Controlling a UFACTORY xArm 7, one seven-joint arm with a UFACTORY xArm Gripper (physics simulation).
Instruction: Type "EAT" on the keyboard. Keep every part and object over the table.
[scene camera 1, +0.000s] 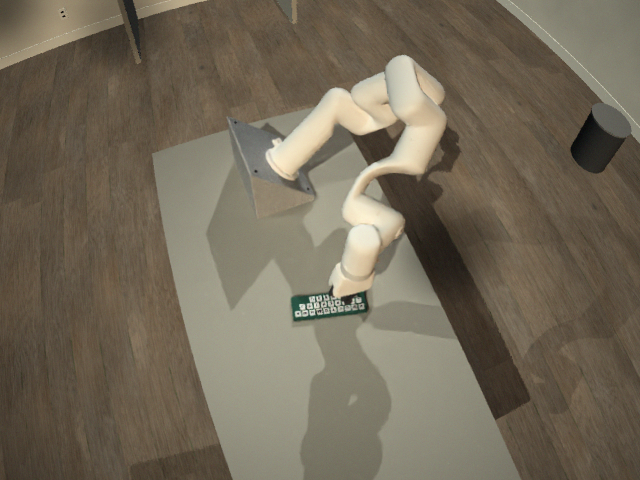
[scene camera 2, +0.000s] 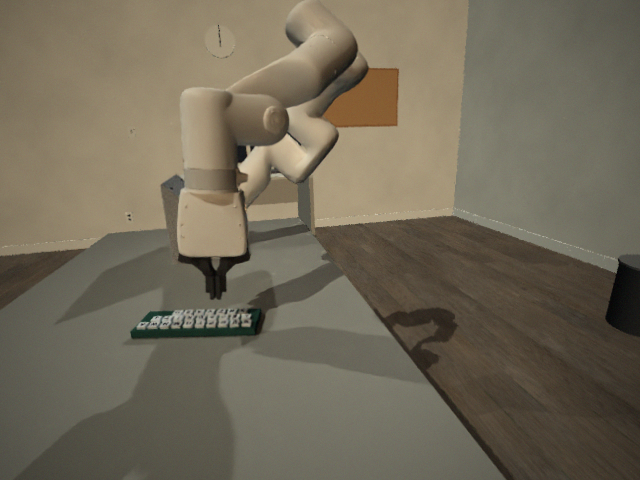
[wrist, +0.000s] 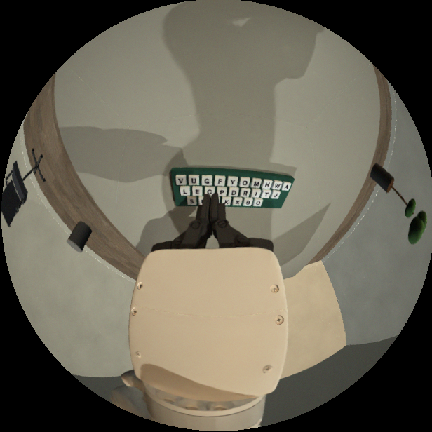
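Pixels of known places: gripper, fingertip midpoint: (scene camera 1: 345, 299) (scene camera 2: 216, 296); arm's base at its link origin: (scene camera 1: 281, 165).
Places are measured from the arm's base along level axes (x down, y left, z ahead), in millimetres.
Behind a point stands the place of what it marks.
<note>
The green keyboard (scene camera 1: 330, 306) {x 76, y -66, z 449 mm} (scene camera 2: 195, 332) {x 82, y -72, z 474 mm} (wrist: 235, 187) lies flat on the table, with white lettered keys in three rows. In the wrist view, the E key (wrist: 197, 192) is second from the left in the middle row. The T key (wrist: 266, 194) is near that row's right end, and the A key (wrist: 286, 186) is at the right end of the far row. My gripper (scene camera 2: 215, 298) {x 29, y -33, z 467 mm} (wrist: 212, 202) is shut and empty, pointing down above the keyboard. In the wrist view its fingertips overlap the lower edges of the C and P keys, right of E, and hide keys in the near row.
The grey table (scene camera 1: 268, 392) {x 91, y -322, z 592 mm} (scene camera 2: 330, 403) {x 91, y 76, z 685 mm} carries the arm's wedge-shaped base (scene camera 1: 281, 198) {x 28, y -45, z 97 mm} behind the keyboard. The table's long right edge borders the wooden floor (scene camera 1: 516, 232). A dark cylinder (scene camera 1: 599, 138) (scene camera 2: 626, 297) stands on the floor, off the table.
</note>
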